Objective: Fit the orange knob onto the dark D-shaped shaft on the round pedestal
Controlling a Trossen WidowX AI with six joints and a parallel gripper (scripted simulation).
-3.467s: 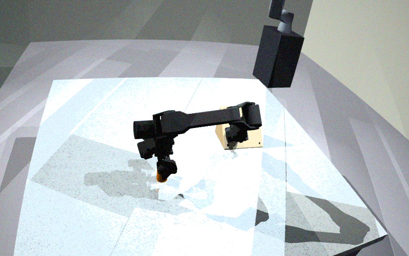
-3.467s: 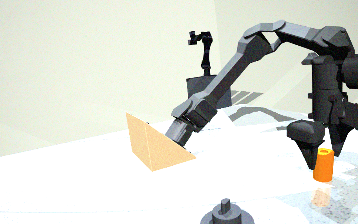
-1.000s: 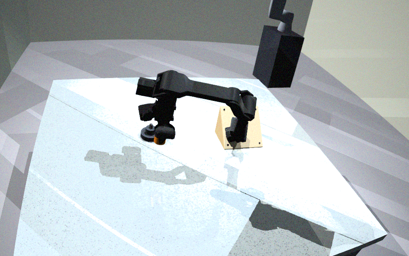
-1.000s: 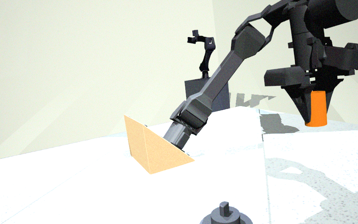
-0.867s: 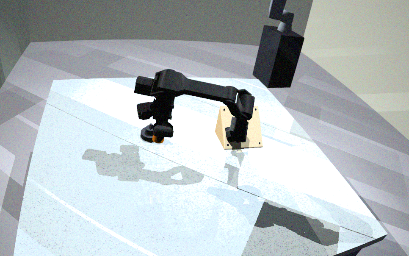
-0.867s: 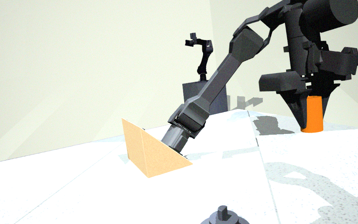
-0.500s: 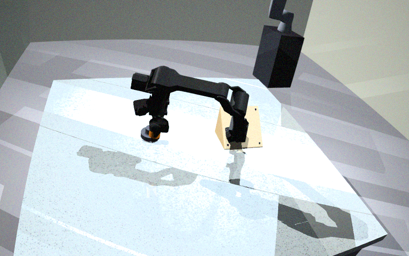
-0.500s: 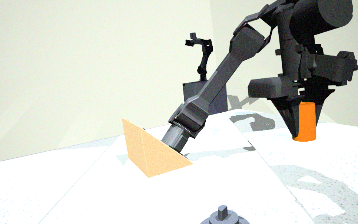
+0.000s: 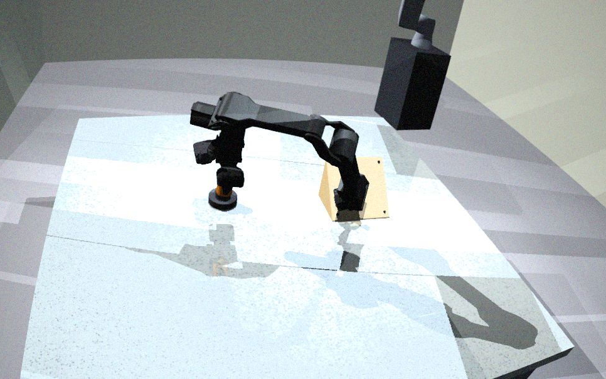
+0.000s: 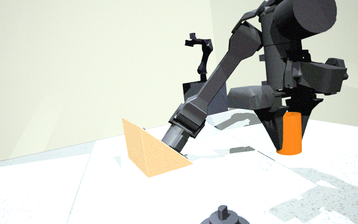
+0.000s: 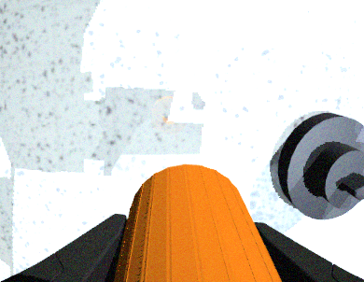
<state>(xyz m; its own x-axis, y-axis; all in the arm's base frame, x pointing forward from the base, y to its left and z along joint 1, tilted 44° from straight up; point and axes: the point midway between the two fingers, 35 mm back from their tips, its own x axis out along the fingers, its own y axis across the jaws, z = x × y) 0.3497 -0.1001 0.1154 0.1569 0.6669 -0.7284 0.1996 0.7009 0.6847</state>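
My gripper tip is 120 mm to the left of the round dark pedestal, 100 mm above it and 30 mm past it. Round my gripper tip: orange knob 20 mm above.
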